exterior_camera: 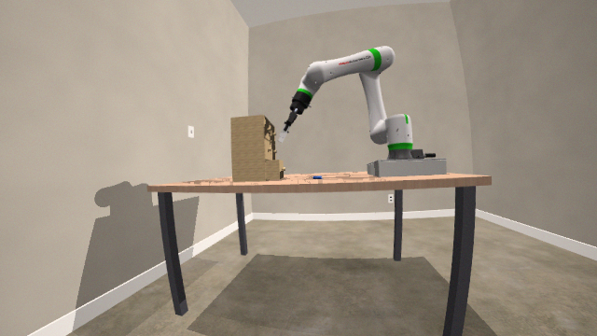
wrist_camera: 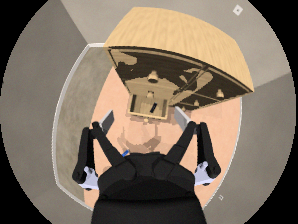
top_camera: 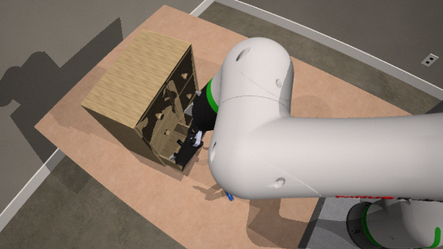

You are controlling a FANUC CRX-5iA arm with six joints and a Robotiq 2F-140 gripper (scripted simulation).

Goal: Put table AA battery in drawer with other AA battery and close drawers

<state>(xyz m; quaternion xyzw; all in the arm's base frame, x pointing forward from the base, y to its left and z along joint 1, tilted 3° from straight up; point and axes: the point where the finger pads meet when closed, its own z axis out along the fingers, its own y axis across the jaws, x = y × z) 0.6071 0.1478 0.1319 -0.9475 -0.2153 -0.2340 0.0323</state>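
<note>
The blue AA battery is 18 cm behind my hand, 2 cm to the left of it and 21 cm below it. The rest, counted from my hand: orange-brown thing (16 cm ahead, 10 cm to the right, 20 cm below); then dark battery (6 cm ahead, 2 cm to the right, 20 cm below).
</note>
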